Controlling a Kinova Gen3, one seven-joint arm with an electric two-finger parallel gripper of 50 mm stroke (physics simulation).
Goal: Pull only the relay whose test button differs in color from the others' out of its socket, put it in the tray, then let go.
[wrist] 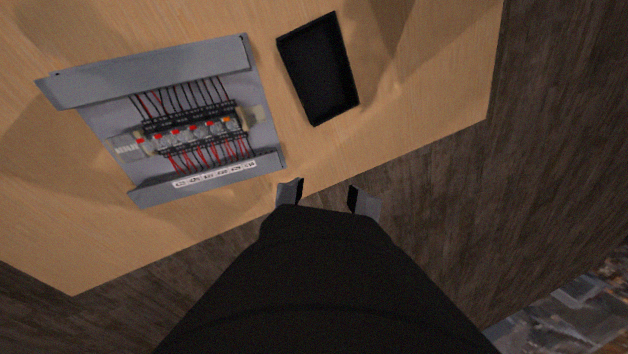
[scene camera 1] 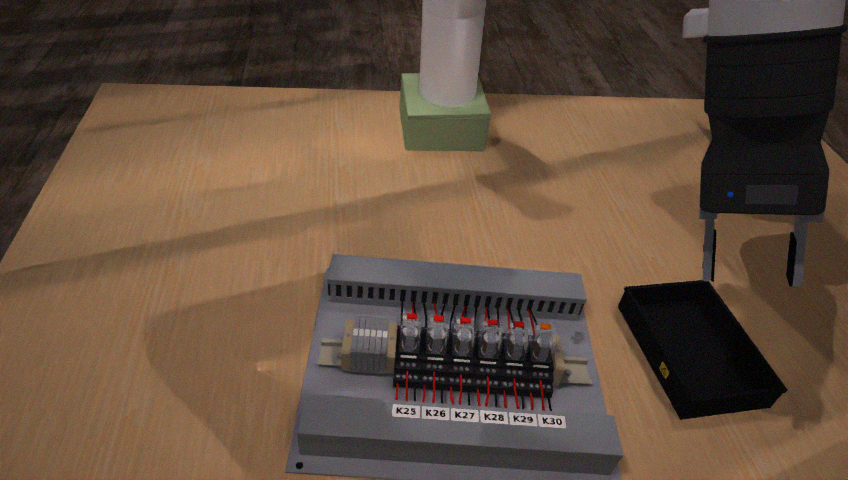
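Note:
You've got the gripper [scene camera 1: 749, 278] in scene camera 1, and a grey panel [scene camera 1: 331, 317] is in there with it. The wrist view has the gripper [wrist: 325, 191] too, along with the grey panel [wrist: 263, 136].

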